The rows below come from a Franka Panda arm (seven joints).
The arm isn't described. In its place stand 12 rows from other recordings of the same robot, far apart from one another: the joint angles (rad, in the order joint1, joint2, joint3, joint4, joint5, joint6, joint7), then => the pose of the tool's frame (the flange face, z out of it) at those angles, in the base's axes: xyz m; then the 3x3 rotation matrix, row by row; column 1 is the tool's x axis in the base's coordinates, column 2 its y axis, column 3 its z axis.
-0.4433 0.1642 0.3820 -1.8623 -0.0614 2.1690 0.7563 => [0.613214 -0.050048 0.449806], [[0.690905 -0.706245 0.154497], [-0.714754 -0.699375 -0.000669], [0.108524 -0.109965 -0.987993]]
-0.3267 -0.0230 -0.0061 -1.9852 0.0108 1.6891 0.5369 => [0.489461 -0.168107 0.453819], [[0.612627 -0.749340 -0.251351], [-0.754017 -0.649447 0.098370], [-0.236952 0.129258 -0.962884]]
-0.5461 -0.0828 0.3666 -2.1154 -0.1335 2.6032 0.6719 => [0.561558 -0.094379 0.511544], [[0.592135 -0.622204 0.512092], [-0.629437 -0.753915 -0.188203], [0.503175 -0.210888 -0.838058]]
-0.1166 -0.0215 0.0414 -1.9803 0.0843 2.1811 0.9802 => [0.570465 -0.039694 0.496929], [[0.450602 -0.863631 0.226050], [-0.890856 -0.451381 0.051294], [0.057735 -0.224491 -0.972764]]
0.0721 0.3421 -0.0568 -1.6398 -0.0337 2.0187 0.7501 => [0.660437 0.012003 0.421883], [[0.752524 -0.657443 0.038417], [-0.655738 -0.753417 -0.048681], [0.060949 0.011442 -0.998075]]
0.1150 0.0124 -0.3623 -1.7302 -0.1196 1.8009 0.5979 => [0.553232 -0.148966 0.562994], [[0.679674 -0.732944 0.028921], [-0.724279 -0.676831 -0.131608], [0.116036 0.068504 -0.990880]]
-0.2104 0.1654 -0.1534 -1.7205 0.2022 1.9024 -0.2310 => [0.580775 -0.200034 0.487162], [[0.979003 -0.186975 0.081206], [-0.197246 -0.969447 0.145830], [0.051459 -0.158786 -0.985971]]
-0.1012 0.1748 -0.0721 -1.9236 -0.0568 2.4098 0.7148 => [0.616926 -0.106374 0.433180], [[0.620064 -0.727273 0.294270], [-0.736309 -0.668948 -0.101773], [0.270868 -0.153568 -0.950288]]
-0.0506 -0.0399 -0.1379 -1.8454 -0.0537 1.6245 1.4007 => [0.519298 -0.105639 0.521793], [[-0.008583 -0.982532 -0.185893], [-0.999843 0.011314 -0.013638], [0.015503 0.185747 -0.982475]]
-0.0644 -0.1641 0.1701 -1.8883 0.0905 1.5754 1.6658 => [0.489343 0.066843 0.561153], [[-0.004601 -0.987804 -0.155634], [-0.998877 -0.002799 0.047294], [-0.047152 0.155677 -0.986682]]
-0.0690 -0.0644 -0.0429 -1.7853 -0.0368 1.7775 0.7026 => [0.544095 -0.064974 0.575968], [[0.689275 -0.722592 0.052546], [-0.721599 -0.691191 -0.039363], [0.064763 -0.010785 -0.997842]]
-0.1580 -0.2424 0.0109 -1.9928 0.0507 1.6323 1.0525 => [0.467330 -0.063613 0.555624], [[0.351132 -0.929926 -0.109286], [-0.931029 -0.359157 0.064742], [-0.099456 0.079015 -0.991900]]
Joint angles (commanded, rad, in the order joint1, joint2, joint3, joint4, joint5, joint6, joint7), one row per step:
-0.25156, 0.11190, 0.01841, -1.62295, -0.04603, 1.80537, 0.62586
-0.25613, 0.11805, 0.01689, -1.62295, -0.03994, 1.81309, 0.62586
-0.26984, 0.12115, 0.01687, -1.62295, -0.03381, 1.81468, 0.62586
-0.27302, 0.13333, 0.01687, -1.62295, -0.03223, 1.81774, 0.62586
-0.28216, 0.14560, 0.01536, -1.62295, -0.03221, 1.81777, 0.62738
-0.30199, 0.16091, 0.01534, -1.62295, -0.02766, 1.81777, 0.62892
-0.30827, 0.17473, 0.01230, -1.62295, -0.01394, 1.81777, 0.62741
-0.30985, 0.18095, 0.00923, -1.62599, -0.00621, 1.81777, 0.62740
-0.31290, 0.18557, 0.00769, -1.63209, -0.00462, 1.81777, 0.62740
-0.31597, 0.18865, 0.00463, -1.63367, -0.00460, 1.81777, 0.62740
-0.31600, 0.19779, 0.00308, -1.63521, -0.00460, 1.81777, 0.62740
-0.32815, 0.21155, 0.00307, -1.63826, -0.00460, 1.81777, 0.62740
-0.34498, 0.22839, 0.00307, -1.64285, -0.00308, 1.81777, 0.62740
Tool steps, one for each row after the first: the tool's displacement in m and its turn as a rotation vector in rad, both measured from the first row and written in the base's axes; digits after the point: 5 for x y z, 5 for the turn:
0.00132, -0.00354, -0.00301, 0.00546, -0.00292, -0.00678
0.00017, -0.01133, -0.00476, 0.01172, -0.00296, -0.02151
0.00253, -0.01384, -0.01190, 0.01565, 0.00544, -0.02494
0.00327, -0.02078, -0.01941, 0.01878, 0.01715, -0.03718
0.00290, -0.03302, -0.02883, 0.02746, 0.03049, -0.05954
0.00408, -0.03812, -0.03739, 0.04380, 0.04036, -0.07018
0.00421, -0.04038, -0.04272, 0.05315, 0.04734, -0.07650
0.00351, -0.04294, -0.04852, 0.05733, 0.05722, -0.08160
0.00272, -0.04654, -0.05119, 0.05823, 0.06169, -0.08778
0.00372, -0.04783, -0.05760, 0.06086, 0.07201, -0.08954
0.00305, -0.05558, -0.06762, 0.06590, 0.08782, -0.10199
0.00140, -0.06601, -0.08032, 0.07409, 0.10744, -0.11954

